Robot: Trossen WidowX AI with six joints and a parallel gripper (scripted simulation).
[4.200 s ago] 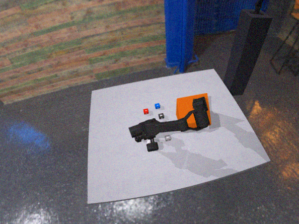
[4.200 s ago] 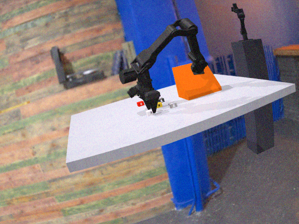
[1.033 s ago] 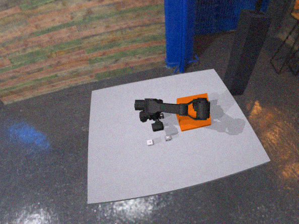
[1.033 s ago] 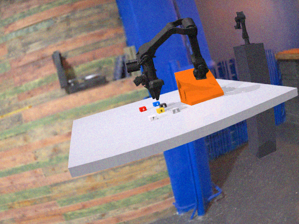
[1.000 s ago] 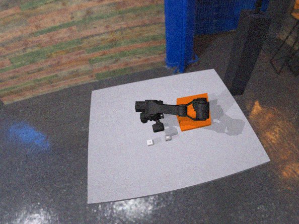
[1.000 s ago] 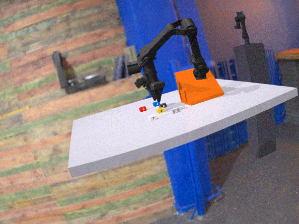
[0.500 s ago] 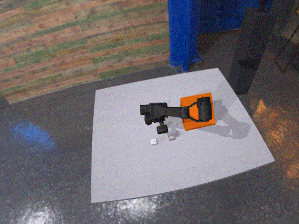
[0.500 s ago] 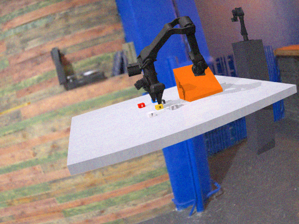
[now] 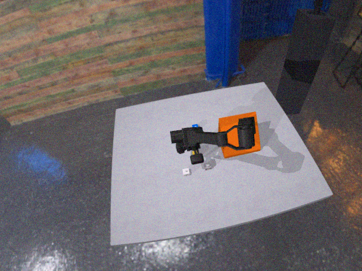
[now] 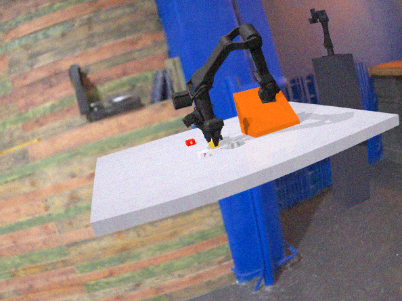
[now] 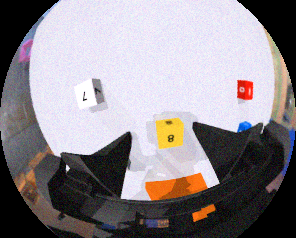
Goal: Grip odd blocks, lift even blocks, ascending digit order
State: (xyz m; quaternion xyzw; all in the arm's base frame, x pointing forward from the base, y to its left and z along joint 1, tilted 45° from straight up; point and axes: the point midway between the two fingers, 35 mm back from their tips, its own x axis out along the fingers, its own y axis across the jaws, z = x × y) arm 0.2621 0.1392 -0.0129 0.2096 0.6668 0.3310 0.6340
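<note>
Now: gripper tip 7 cm to the right of the grey block and 6 cm past it. From my gripper tip the other things lie so: yellow block (1 cm to the right, 1 cm behind); white block (9 cm to the left, 5 cm ahead); black block (10 cm to the right, 4 cm behind).
</note>
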